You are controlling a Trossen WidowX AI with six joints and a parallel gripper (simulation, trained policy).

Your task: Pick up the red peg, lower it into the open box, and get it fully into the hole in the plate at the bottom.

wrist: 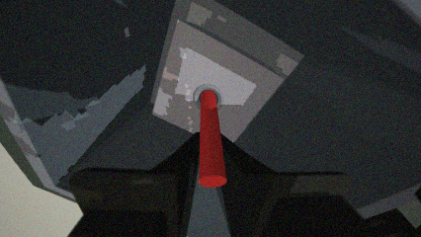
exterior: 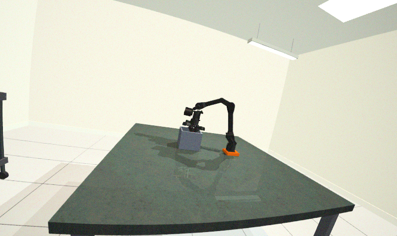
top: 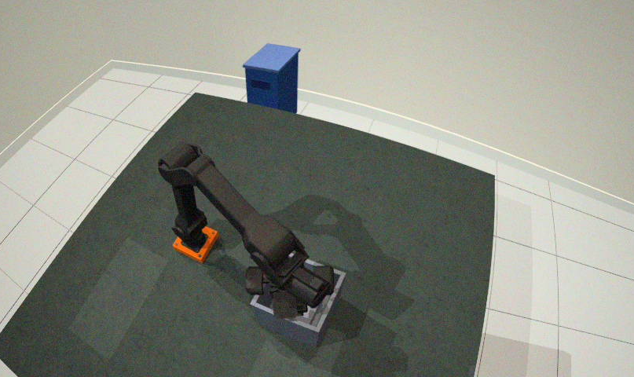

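My gripper tip is now 20 mm to the left of the red peg. From my gripper tip the other things lie so: pale plate (10 mm ahead, 20 mm to the right, 40 mm below).
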